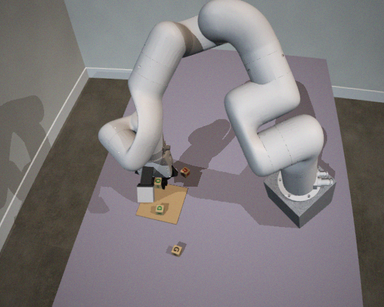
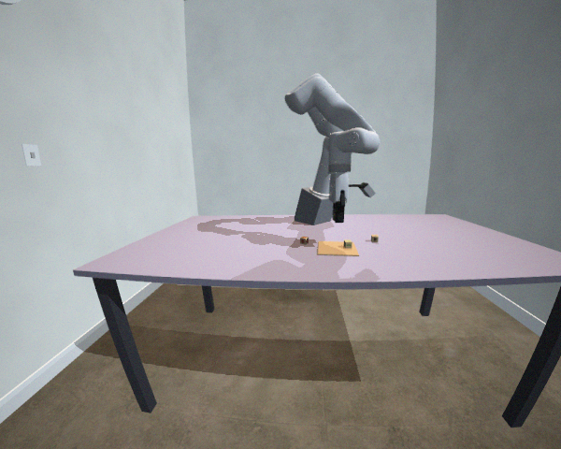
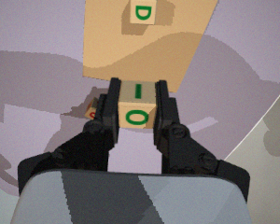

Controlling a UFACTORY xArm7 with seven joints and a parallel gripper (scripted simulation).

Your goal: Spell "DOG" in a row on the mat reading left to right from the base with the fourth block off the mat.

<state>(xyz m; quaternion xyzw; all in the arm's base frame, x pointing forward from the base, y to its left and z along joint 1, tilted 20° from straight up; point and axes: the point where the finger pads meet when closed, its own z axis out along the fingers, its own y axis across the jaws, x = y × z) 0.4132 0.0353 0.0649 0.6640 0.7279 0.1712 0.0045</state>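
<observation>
Now: hand 120 mm above the mat. From my hand the other things lie so: G block: 90 mm behind, 160 mm to the left, 110 mm below; then D block: 40 mm to the left, 110 mm below; then O block: 10 mm below.
</observation>
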